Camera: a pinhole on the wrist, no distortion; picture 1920 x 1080 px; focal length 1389.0 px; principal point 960.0 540.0 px. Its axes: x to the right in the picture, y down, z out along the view. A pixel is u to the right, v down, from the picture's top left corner.
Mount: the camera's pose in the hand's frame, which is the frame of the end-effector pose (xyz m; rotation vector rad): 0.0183 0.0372 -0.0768 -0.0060 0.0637 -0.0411
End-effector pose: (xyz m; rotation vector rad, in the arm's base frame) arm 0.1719 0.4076 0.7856 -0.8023 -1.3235 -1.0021
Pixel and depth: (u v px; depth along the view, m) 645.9 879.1 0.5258
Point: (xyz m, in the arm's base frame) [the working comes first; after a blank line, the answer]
In the camera's frame: -0.1189 0.1284 0.5258

0.1550 0.8975 0.7857
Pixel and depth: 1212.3 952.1 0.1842
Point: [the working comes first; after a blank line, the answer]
In the camera's frame: 0.0335 0.0546 0.1842

0.2131 0.5299 0.8687
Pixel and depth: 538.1 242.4 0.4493
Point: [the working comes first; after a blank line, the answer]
In the camera's frame: -0.1365 -0.0963 0.4493

-0.0215 0.7480 0.7296
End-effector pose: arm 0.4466 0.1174 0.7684 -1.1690 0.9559 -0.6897
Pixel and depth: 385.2 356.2 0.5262
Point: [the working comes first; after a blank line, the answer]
In the camera's frame: -0.2178 -0.0696 0.5262

0.7841 0.4595 0.8771
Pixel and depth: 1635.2 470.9 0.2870
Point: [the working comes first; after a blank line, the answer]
In the camera's frame: 0.1395 -0.0143 0.2870

0.7042 0.0612 0.7258
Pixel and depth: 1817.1 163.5 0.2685
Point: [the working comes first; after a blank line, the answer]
In the camera's frame: 0.1657 -0.0728 0.2685

0.6985 0.0170 0.7755
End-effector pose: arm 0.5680 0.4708 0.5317 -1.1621 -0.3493 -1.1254
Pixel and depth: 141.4 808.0 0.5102
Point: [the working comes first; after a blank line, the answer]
In the camera's frame: -0.3007 0.0984 0.5102

0.7222 0.9776 0.4596
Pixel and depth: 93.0 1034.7 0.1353
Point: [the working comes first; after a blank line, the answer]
In the camera's frame: -0.0845 0.0482 0.1353

0.6375 0.5503 0.4691
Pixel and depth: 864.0 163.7 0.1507
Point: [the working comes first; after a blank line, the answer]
In the camera's frame: -0.0104 -0.0408 0.1507

0.5960 0.5265 0.5757
